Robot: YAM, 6 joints.
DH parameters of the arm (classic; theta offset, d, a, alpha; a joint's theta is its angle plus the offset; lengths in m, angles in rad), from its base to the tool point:
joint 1: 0 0.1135 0.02 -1.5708
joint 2: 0 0 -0.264 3.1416
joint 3: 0.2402 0 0.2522 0
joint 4: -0.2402 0 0.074 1.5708
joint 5: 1.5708 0 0 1.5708
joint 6: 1.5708 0.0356 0 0
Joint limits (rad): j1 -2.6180..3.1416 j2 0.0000..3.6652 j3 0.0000..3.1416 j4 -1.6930..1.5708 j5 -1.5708..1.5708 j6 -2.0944..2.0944
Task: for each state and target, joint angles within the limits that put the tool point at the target. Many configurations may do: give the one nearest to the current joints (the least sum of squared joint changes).
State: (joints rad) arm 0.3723 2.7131 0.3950 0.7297 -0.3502 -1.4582
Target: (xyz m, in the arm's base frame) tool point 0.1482 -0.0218 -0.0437
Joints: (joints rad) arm -0.2028 2.3518 0.2148 0.7937 -0.2409 -1.4582
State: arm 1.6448 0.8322 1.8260 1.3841 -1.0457 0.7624
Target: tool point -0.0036 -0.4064 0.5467
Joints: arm 1.6122 0.6870 2.5688 0.7439 -0.6107 0.7624
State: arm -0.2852 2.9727 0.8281 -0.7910 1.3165 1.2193
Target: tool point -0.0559 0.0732 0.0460
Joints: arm -1.1804 3.6652 0.2355 -0.2608 0.7335 1.2193
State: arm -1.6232 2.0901 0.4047 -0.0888 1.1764 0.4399
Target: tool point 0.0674 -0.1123 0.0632
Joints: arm -0.7679 1.6291 0.2401 -0.3264 1.2665 0.4399
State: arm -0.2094 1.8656 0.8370 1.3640 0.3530 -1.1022
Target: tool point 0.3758 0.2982 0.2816
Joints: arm 0.6893 2.1263 1.4318 1.2205 0.2521 -1.1022
